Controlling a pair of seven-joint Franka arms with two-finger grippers.
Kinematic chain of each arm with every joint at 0, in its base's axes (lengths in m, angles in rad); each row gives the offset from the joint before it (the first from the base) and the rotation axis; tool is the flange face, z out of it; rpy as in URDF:
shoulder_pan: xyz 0 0 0.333 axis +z
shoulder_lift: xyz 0 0 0 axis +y
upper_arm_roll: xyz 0 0 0.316 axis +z
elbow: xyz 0.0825 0 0 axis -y
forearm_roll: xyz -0.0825 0 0.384 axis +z
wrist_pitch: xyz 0 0 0 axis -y
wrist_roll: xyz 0.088 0 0 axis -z
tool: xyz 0 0 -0.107 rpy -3.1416 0 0
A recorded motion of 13 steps. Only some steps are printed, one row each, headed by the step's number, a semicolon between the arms.
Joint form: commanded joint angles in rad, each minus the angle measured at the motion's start. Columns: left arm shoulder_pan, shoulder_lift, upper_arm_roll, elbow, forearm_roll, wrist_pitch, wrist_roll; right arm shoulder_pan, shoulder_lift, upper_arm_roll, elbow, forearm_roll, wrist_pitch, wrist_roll.
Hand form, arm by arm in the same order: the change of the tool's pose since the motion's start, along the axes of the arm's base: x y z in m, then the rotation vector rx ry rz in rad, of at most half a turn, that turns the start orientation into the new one. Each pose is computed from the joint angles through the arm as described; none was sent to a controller.
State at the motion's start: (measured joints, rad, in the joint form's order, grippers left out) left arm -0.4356 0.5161 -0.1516 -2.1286 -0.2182 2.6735 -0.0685; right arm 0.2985 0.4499 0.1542 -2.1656 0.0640 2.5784 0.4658
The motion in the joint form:
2: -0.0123 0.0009 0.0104 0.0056 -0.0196 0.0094 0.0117; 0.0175 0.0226 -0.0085 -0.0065 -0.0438 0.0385 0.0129
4: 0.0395 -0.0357 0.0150 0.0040 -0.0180 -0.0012 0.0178; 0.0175 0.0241 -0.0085 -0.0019 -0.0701 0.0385 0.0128
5: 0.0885 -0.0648 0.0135 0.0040 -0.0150 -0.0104 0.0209; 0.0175 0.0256 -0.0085 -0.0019 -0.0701 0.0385 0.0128
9: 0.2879 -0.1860 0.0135 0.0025 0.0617 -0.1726 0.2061; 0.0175 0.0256 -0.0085 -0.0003 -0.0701 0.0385 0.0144
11: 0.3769 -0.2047 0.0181 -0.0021 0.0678 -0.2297 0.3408; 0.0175 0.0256 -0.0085 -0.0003 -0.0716 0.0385 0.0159
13: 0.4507 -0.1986 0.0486 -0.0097 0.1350 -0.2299 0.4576; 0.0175 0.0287 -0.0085 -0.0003 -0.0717 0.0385 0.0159
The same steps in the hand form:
2: 0.0024 -0.0015 0.0018 -0.0092 -0.0106 0.0044; -0.0044 0.0046 -0.0117 -0.0174 -0.0196 0.0321
4: 0.0229 0.0245 0.0211 -0.0173 -0.0355 0.0508; -0.0032 0.0057 -0.0110 -0.0265 -0.0293 0.0549
5: 0.0388 0.0474 0.0372 -0.0243 -0.0553 0.0912; -0.0034 0.0057 -0.0118 -0.0270 -0.0278 0.0549
9: 0.0760 0.1522 0.0919 0.0217 -0.0673 0.0179; -0.0028 0.0059 -0.0112 -0.0264 -0.0292 0.0532
11: 0.0824 0.2047 0.0956 0.0306 -0.0462 -0.0355; -0.0028 0.0059 -0.0112 -0.0271 -0.0295 0.0530
13: 0.0875 0.2640 0.0885 0.0804 -0.0532 -0.1018; -0.0033 0.0058 -0.0130 -0.0280 -0.0265 0.0532

